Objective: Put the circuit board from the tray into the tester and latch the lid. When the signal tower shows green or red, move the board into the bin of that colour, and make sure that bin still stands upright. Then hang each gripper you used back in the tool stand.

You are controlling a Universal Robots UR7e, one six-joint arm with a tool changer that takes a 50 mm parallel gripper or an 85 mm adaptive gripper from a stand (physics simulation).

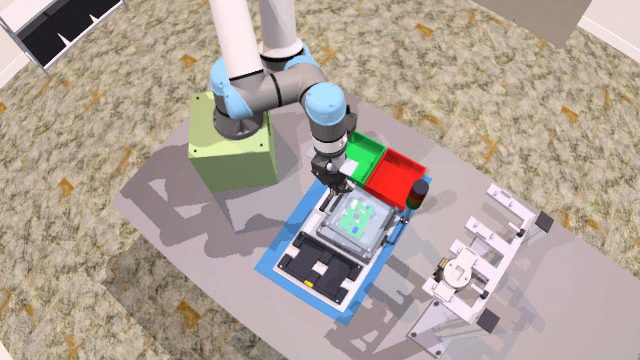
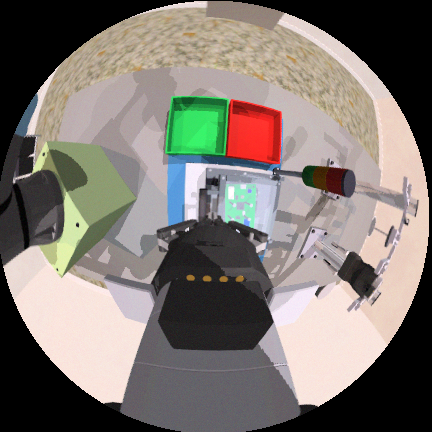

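Seen in the pictures: arm's base at its link origin: (image 2: 45, 205).
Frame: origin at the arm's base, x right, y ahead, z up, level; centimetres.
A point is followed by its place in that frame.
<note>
The circuit board (image 1: 356, 218) (image 2: 240, 202) lies flat in the tester, seen through its lowered clear lid (image 1: 376, 237) @[x 12.9, y 49.8, z -12.8 cm] (image 2: 267, 200) @[x 7.2, y 47.9, z -12.4 cm]. A black-handled latch (image 1: 326, 200) @[x 9.4, y 32.7, z -9.7 cm] (image 2: 203, 201) @[x 5.8, y 33.5, z -9.7 cm] stands at the lid's side; whether it is locked cannot be told. The arm's adaptive gripper (image 1: 346, 188) (image 2: 214, 219) is low beside the latch, its fingers together with no object visible between them; the tips are partly hidden. The green bin (image 1: 364, 157) @[x -14.4, y 35.7, z -22.0 cm] (image 2: 197, 127) @[x -12.0, y 33.3, z -22.0 cm] and red bin (image 1: 395, 179) @[x -11.1, y 48.1, z -22.0 cm] (image 2: 254, 132) @[x -10.5, y 49.1, z -22.0 cm] stand upright side by side. The signal tower (image 1: 417, 195) @[x 3.1, y 55.7, z 2.1 cm] (image 2: 328, 180) @[x 1.1, y 53.5, z 0.1 cm] shows no clearly lit colour.
A black tray (image 1: 295, 257) @[x 26.0, y 29.9, z -20.8 cm] with a yellow mark lies beside the tester on the blue mat (image 1: 350, 316) @[x 35.5, y 52.2, z -22.4 cm] (image 2: 176, 200) @[x 7.8, y 25.9, z -22.4 cm]. The tool stand (image 1: 506, 260) @[x 14.3, y 80.8, z 11.6 cm] holds another gripper (image 1: 456, 274) (image 2: 359, 274). The green robot pedestal (image 1: 235, 172) @[x 12.1, y 3.5, z -10.9 cm] (image 2: 100, 195) @[x 1.8, y 11.0, z -9.1 cm] stands near the bins.
</note>
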